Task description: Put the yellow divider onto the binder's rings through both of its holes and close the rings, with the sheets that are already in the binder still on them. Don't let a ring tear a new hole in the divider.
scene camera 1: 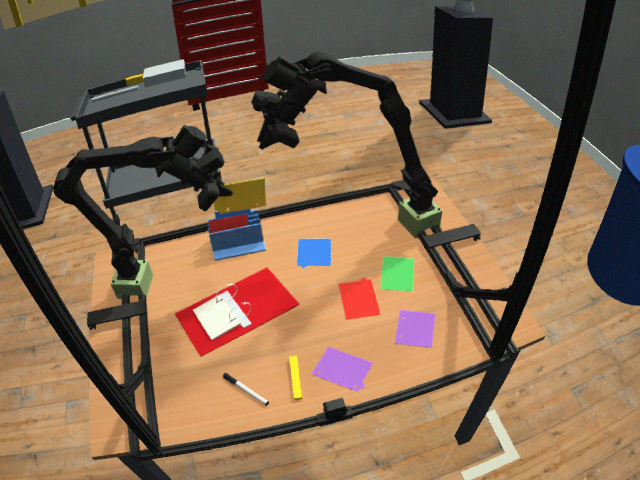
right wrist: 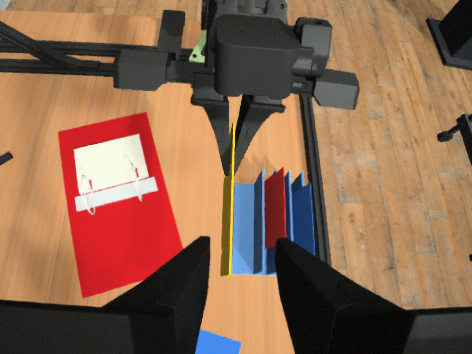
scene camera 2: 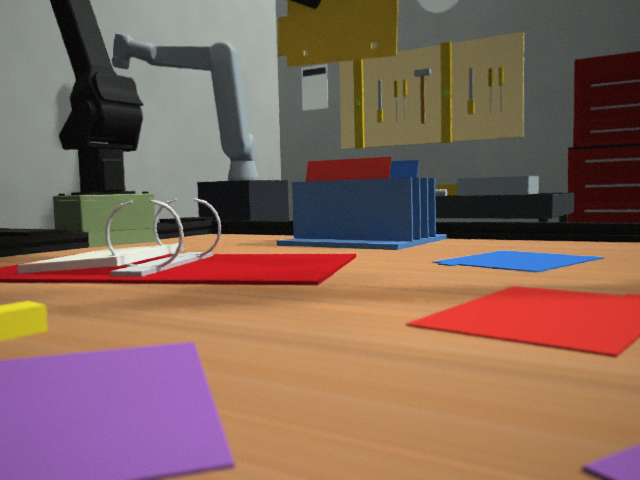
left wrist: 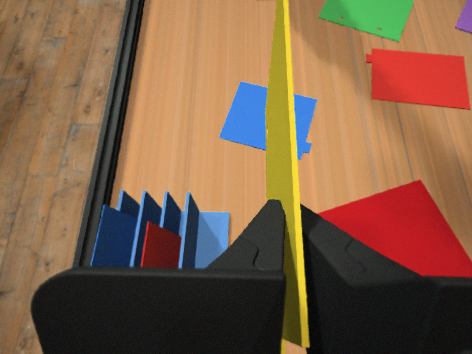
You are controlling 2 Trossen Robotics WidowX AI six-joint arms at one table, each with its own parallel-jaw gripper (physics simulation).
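Seen in the pictures: left gripper, fingertip midpoint: [scene camera 1: 231, 194] [right wrist: 229, 174] [scene camera 2: 319, 5] [left wrist: 280, 211]; right gripper, fingertip midpoint: [scene camera 1: 259, 145] [right wrist: 243, 247]; left arm's base at its link origin: [scene camera 1: 128, 271] [scene camera 2: 103, 194]; right arm's base at its link origin: [scene camera 1: 421, 205].
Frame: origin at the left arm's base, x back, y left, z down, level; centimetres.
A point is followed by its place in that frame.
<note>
The yellow divider [scene camera 1: 244, 196] {y 10.9, x -36.7, z -17.2 cm} [scene camera 2: 338, 28] {y 10.7, x -35.9, z -16.1 cm} [left wrist: 279, 115] {y 11.0, x -36.8, z -19.9 cm} [right wrist: 227, 220] {y 11.2, x -37.9, z -19.3 cm} hangs upright above the table; its two holes show near its lower edge in scene camera 2. My left gripper [scene camera 1: 219, 193] {y 10.1, x -33.7, z -18.8 cm} [left wrist: 280, 211] {y 10.1, x -33.7, z -18.8 cm} [right wrist: 229, 174] {y 10.1, x -33.7, z -18.8 cm} is shut on it, at its left part in scene camera 1. My right gripper [scene camera 1: 277, 141] [right wrist: 243, 247] {y 11.8, x -42.3, z -32.3 cm} is partly open and empty, above and apart from the divider. The red binder [scene camera 1: 273, 294] {y -2.4, x -43.1, z 6.3 cm} [scene camera 2: 289, 263] {y -0.7, x -41.0, z 6.3 cm} [left wrist: 390, 225] {y -3.1, x -43.5, z 6.3 cm} [right wrist: 130, 240] {y -2.4, x -39.6, z 6.3 cm} lies spread flat; its rings stand open with gaps at the top. White sheets [scene camera 1: 214, 317] {y -11.6, x -27.9, z 5.3 cm} [scene camera 2: 72, 258] {y -14.8, x -29.5, z 5.3 cm} [right wrist: 107, 162] {y -11.6, x -28.4, z 5.3 cm} lie on their left side in scene camera 1.
A blue rack [scene camera 1: 237, 241] {y 16.5, x -30.8, z 4.0 cm} [scene camera 2: 351, 209] {y 16.6, x -31.2, z 2.5 cm} with red and blue dividers stands below the yellow divider. Flat blue [scene camera 1: 314, 252] {y 13.8, x -53.9, z 6.4 cm}, red [scene camera 1: 359, 299] {y -4.5, x -66.3, z 6.4 cm}, green [scene camera 1: 397, 273] {y 4.8, x -77.5, z 6.5 cm} and purple [scene camera 1: 415, 328] {y -15.0, x -80.6, z 6.5 cm} dividers lie right of the binder. A marker [scene camera 1: 245, 388] {y -33.3, x -38.5, z 5.5 cm} and yellow bar [scene camera 1: 294, 377] {y -29.8, x -50.1, z 5.4 cm} lie in front.
</note>
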